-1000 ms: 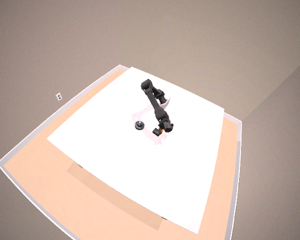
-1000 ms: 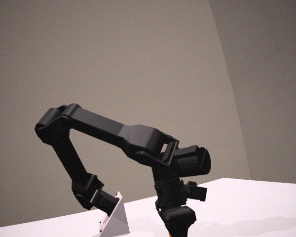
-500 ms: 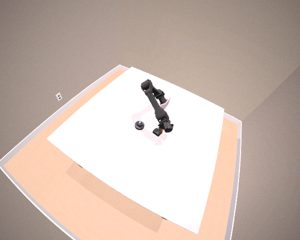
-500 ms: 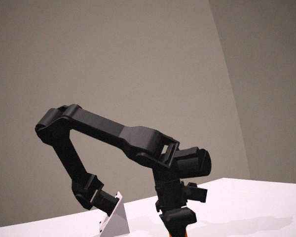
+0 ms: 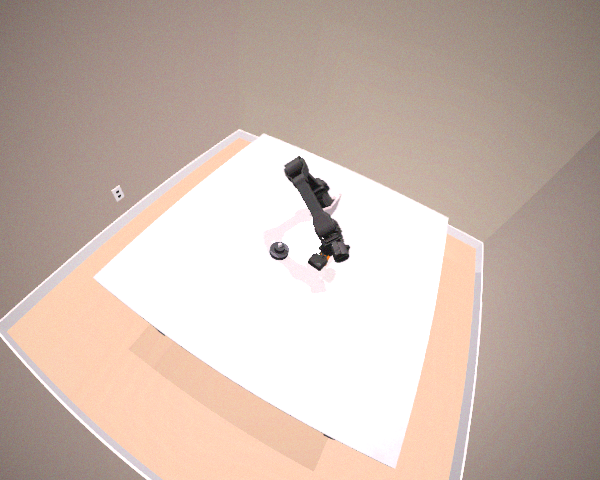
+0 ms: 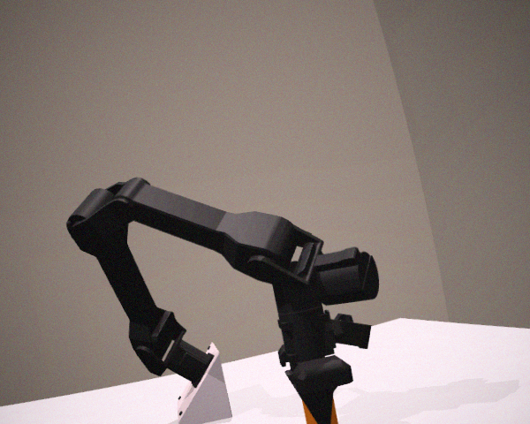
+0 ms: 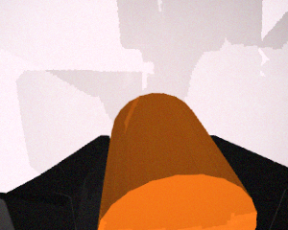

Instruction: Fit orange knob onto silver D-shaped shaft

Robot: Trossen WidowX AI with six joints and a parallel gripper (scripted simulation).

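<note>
The pedestal with silver shaft is 4 cm ahead of my gripper tip, 19 cm to the right of it and 1 cm above it. Also, from my gripper tip: orange knob 3 cm above.
</note>
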